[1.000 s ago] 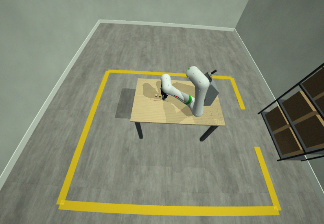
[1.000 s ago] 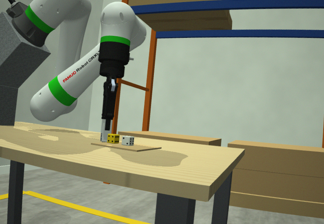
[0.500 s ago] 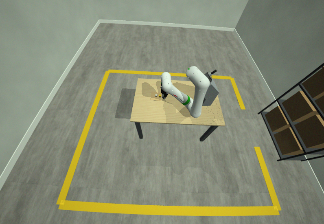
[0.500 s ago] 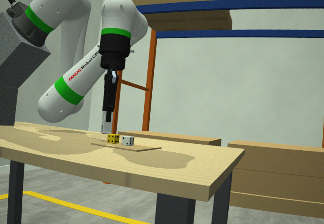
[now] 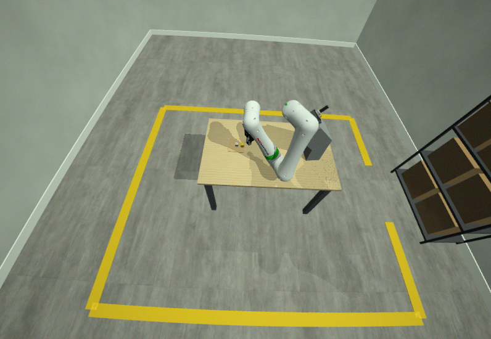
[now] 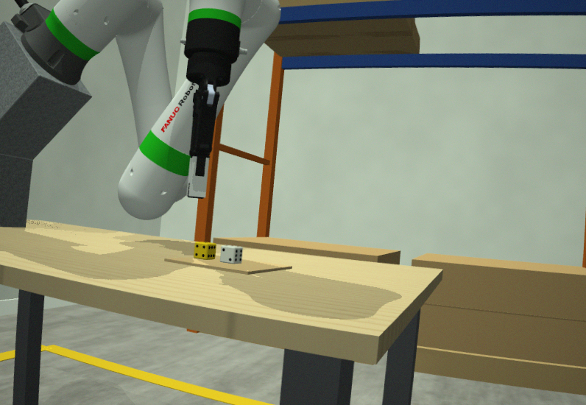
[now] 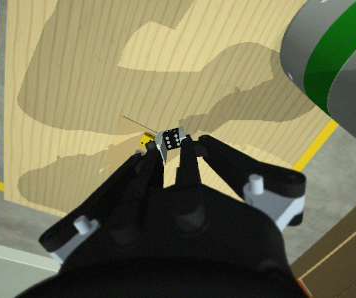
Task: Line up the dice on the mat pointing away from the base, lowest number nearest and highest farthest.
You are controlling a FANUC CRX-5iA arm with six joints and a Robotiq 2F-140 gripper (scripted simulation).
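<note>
Right now my hand is 90 mm short of the white die, 60 mm to the left of it and 120 mm above it. The rest, counted from my hand: black die (20 mm below); tan mat (90 mm ahead, 60 mm to the right, 130 mm below); yellow die (40 mm ahead, 50 mm to the right, 120 mm below).
</note>
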